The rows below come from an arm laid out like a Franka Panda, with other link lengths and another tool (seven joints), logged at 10 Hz.
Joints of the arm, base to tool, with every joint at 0 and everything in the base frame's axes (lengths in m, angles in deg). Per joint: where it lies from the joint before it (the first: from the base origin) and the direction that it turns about. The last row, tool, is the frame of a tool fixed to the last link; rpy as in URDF.
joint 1: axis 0 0 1 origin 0 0 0.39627
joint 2: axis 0 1 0 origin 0 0 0
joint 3: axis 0 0 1 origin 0 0 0.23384
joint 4: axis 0 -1 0 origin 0.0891 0 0
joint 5: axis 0 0 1 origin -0.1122 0 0.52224
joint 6: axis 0 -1 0 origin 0 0 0
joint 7: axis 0 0 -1 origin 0.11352 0 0
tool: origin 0.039 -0.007 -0.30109 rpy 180 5.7 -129.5
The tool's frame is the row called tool.
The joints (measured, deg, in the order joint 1, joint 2, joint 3, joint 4, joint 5, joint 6, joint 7), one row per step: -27.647, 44.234, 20.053, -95.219, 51.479, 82.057, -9.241; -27.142, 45.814, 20.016, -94.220, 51.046, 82.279, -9.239; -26.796, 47.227, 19.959, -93.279, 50.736, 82.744, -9.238; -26.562, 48.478, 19.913, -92.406, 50.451, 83.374, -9.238; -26.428, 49.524, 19.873, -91.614, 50.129, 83.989, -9.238; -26.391, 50.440, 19.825, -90.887, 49.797, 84.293, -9.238; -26.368, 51.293, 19.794, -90.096, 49.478, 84.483, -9.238; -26.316, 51.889, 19.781, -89.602, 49.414, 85.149, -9.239; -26.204, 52.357, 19.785, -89.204, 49.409, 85.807, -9.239
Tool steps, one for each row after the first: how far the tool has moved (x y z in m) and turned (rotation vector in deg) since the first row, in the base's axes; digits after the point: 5 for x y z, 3 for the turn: -0.00227, 0.00492, -0.00976, 0.037, 0.386, 0.402; -0.00223, 0.00740, -0.01913, -0.089, 0.608, 0.396; -0.00083, 0.00830, -0.02808, -0.368, 0.693, 0.174; 0.00109, 0.00779, -0.03590, -0.737, 0.674, -0.088; 0.00208, 0.00646, -0.04201, -0.955, 0.710, -0.225; 0.00357, 0.00495, -0.04669, -1.121, 0.664, -0.319; 0.00682, 0.00395, -0.05162, -1.473, 0.510, -0.792; 0.00994, 0.00392, -0.05566, -1.803, 0.333, -1.209
